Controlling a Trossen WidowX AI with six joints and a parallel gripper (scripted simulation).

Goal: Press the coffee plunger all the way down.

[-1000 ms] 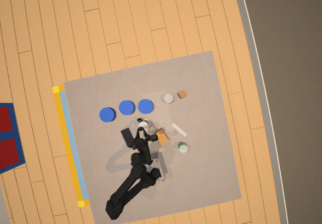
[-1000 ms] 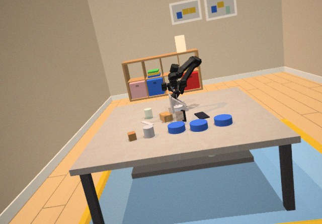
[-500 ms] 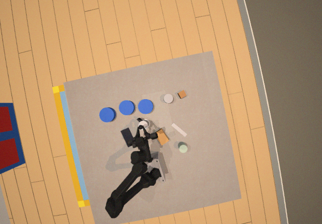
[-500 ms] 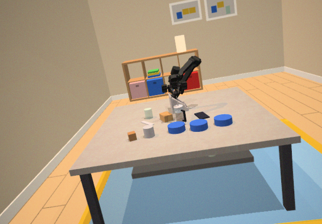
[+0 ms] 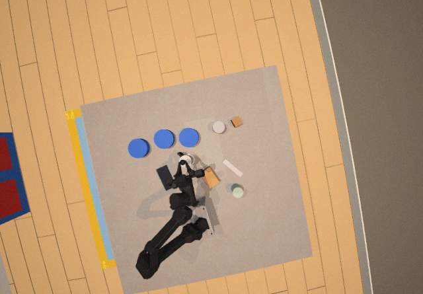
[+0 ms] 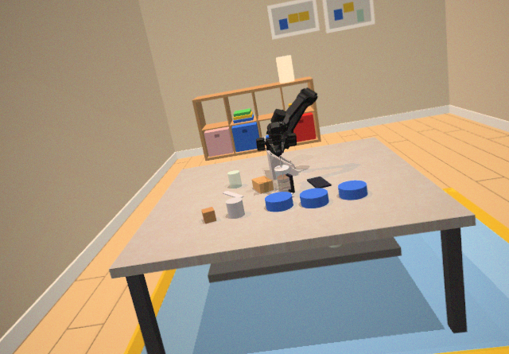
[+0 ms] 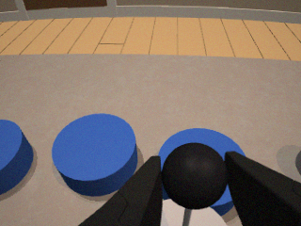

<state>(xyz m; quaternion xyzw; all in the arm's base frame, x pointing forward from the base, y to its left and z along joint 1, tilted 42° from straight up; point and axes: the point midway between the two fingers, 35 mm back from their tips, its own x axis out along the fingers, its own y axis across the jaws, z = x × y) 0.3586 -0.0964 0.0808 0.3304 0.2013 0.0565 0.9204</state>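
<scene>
Now: gripper tip 10 mm to the right of the coffee press and 110 mm above it. Round my gripper tip: black flat pad (90 mm behind, 180 mm to the left, 210 mm below); then brown box (170 mm behind, 90 mm to the right, 190 mm below); then grey cylinder (110 mm ahead, 240 mm to the right, 180 mm below).
</scene>
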